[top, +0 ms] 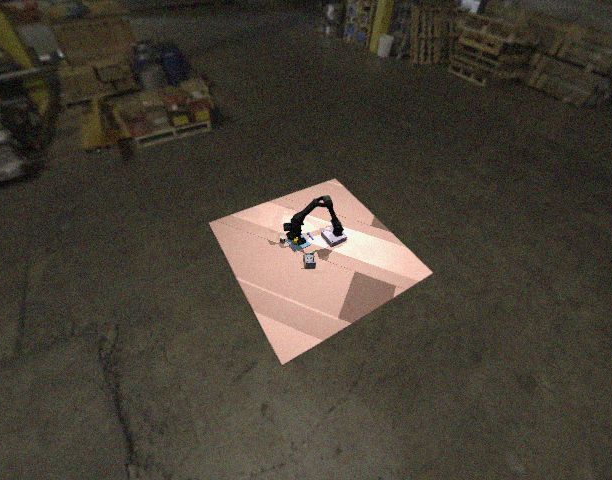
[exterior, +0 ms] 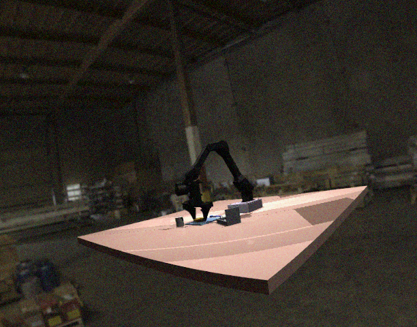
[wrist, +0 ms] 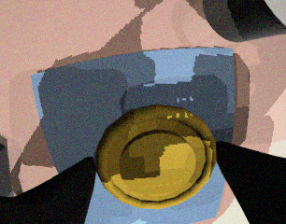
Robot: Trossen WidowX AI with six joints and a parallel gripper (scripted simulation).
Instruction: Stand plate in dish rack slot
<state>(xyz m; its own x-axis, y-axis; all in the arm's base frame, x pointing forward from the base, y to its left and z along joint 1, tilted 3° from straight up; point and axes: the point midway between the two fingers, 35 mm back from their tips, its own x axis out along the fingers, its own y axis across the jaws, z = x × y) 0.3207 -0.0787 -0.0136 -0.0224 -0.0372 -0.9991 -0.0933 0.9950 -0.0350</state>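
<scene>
Right now the yellow plate is 10 mm above my gripper tip. Also, from my gripper tip: grey cup (100 mm ahead, 50 mm to the right, 20 mm above); blue spoon (130 mm behind, 30 mm to the right); blue mat (10 mm behind, 10 mm to the left, 10 mm below).
</scene>
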